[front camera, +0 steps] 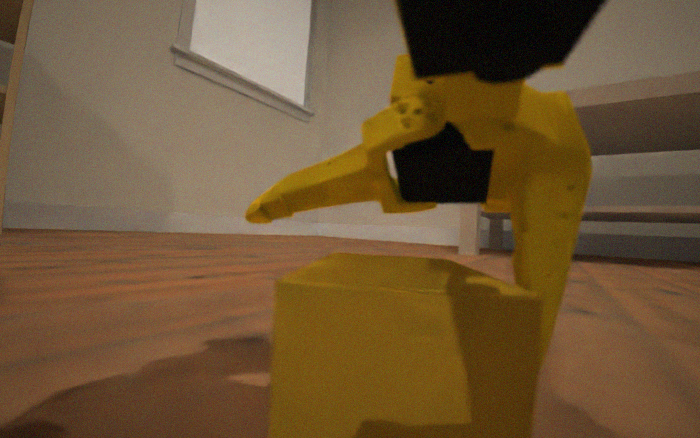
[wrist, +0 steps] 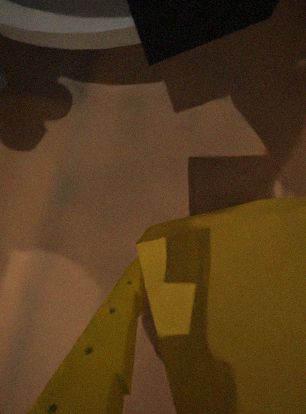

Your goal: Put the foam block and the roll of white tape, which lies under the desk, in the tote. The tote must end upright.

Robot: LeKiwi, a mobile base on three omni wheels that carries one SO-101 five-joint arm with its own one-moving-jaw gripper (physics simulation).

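Frame: origin at the arm's base, x back, y right, z up, level; metres.
Seen in the pictures: hand, its tool point: (front camera: 513,359) (wrist: 150,266).
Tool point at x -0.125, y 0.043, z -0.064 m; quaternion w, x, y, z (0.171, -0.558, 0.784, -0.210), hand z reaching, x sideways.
Observation:
Offsets run from my tool point to a thing's top centre. "spot": to the spot under its first point. Level surfaces: height alone.
The yellow foam block @[dx -0.034, dy -0.028, dz +0.020 m] (front camera: 371,356) (wrist: 255,300) stands on the floor, close up at the bottom centre of the front view and at the lower right of the wrist view. My gripper (front camera: 397,296) (wrist: 137,280) is open and empty. Its moving jaw sticks out to the left above the block in the front view and is out of the wrist view. Its fixed jaw points down along the block's right side; its tip is hidden behind the block in the front view. In the wrist view this jaw's tip meets the block's left edge. The white tape and the tote do not show.
A pale furniture piece with a top and a low shelf @[spot: dx -0.774, dy +0.296, dz +0.049 m] (front camera: 468,229), perhaps the desk, stands at the right in the front view. A wooden upright (front camera: 14,103) stands at the far left. A window @[spot: dx -1.451, dy -0.661, dz +1.055 m] (front camera: 252,41) is in the wall behind. Shadows fall on the wooden floor @[dz -0.025 m] (front camera: 129,289).

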